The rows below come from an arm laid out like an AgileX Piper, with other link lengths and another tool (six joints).
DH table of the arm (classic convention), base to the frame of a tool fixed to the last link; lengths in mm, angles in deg. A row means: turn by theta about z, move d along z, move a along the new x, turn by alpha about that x. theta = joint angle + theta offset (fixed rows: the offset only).
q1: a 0; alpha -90; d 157.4; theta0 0
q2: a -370.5; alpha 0; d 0; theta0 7.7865
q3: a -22.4; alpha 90; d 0; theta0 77.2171
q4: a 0; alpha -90; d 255.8; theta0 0
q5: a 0; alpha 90; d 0; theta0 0
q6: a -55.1; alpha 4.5; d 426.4; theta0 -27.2
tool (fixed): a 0; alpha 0; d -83.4; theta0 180
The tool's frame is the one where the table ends.
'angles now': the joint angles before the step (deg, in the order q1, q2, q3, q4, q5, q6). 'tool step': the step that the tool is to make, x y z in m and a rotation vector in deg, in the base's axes. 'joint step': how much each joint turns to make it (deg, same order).
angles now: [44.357 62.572 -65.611 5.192 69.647 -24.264]
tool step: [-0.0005 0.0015 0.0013 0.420 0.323 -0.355]
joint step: [0.000 0.001 -0.091 0.313 -0.012 0.454]
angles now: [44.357 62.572 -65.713 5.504 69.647 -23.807]
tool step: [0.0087 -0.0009 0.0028 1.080 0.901 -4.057]
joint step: [-0.005 0.001 -0.146 -0.762 -0.342 4.481]
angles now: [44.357 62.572 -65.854 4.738 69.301 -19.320]
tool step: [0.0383 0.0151 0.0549 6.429 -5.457 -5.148]
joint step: [-0.027 0.001 -5.154 -2.249 -3.569 5.366]
